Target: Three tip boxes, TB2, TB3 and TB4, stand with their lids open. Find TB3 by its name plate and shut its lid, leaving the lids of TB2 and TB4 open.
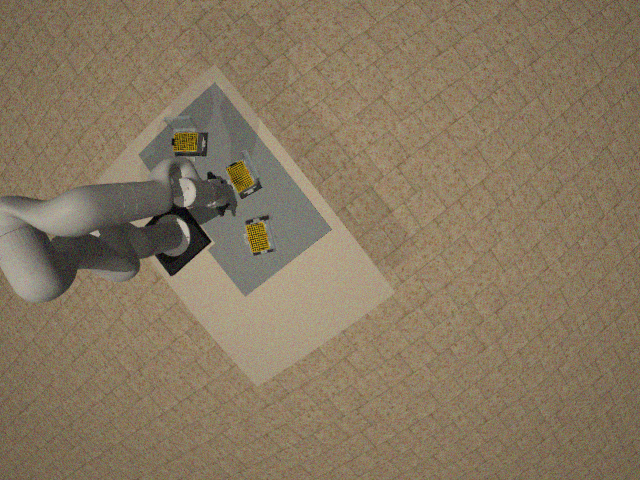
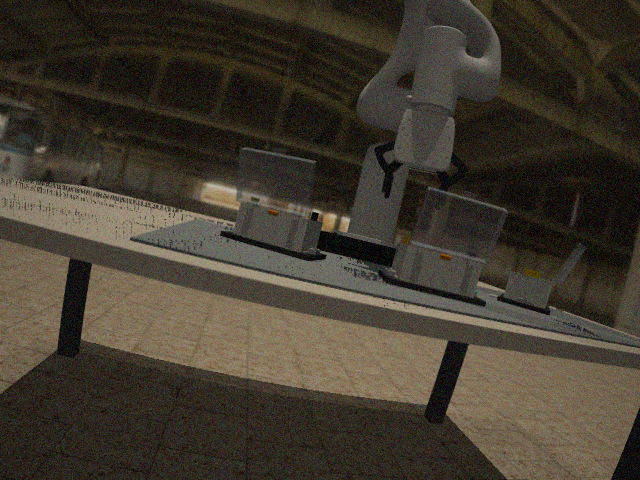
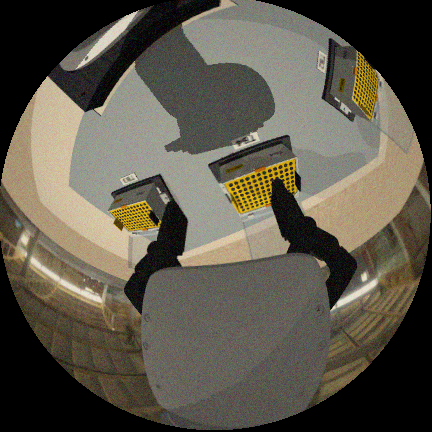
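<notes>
TB3 (image 1: 257,237) (image 2: 271,225) (image 3: 134,216) is a grey box with a yellow tip rack; its clear lid (image 2: 276,173) stands upright, open. Its small name plate (image 3: 129,179) is blurred. TB4 (image 1: 240,176) (image 2: 439,268) (image 3: 255,187) is the middle box, with its clear lid (image 2: 462,222) up. TB2 (image 1: 186,142) (image 2: 527,289) (image 3: 365,85) has its lid (image 2: 570,263) open and tilted back. My gripper (image 1: 227,194) (image 2: 414,195) (image 3: 224,200) is open and empty, high above the mat on the base side of TB4.
The boxes stand on a blue-grey mat (image 1: 245,273) (image 3: 95,155) on a pale table (image 1: 310,310). The arm's black base plate (image 1: 200,240) (image 3: 75,92) is beside the mat. The raised lids stand on the boxes' side away from the base. The arm's shadow falls on the mat.
</notes>
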